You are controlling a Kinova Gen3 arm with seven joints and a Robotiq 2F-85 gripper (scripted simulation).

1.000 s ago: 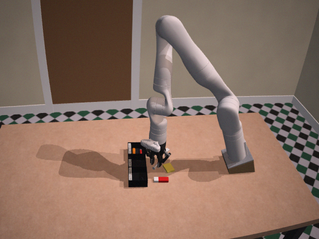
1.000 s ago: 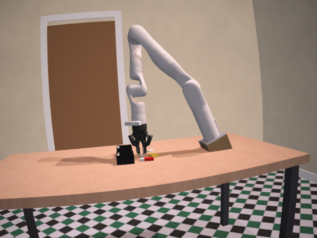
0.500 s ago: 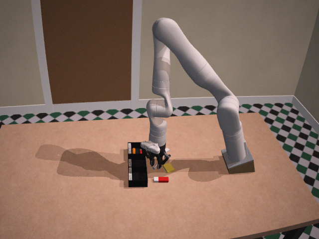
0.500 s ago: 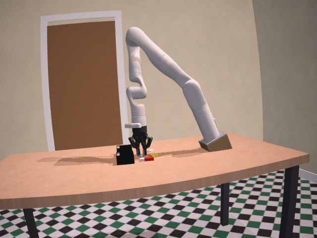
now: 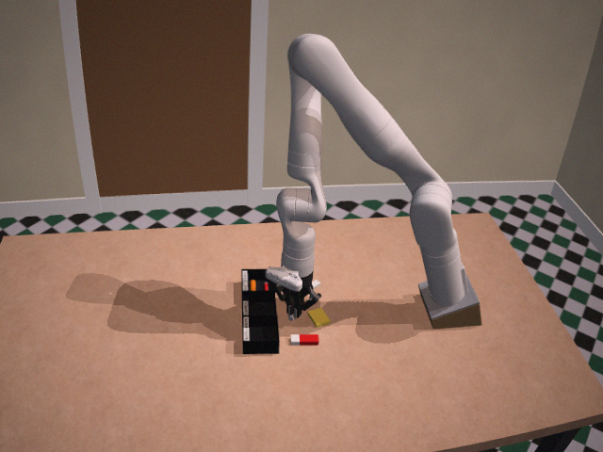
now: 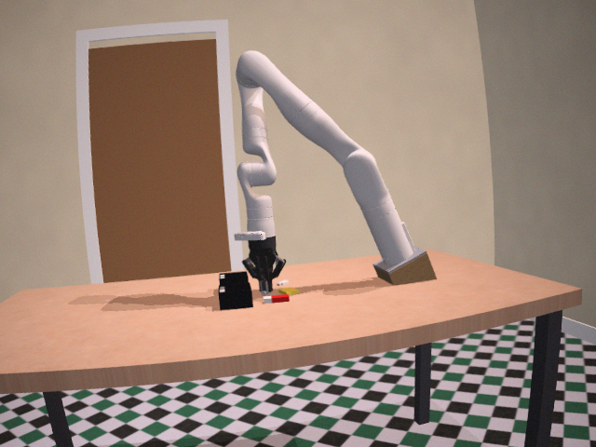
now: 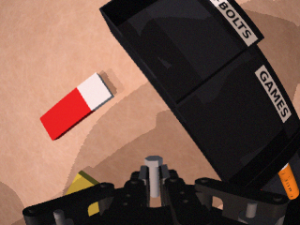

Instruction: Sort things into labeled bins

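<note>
Now: the yellow block 6 cm behind my hand, 2 cm to the left of it and 2 cm below it. Also, from my hand: bolt: 2 cm below; then red battery: 9 cm to the right, 5 cm ahead, 1 cm below; then red-and-white block: 9 cm to the left, 1 cm below.
</note>
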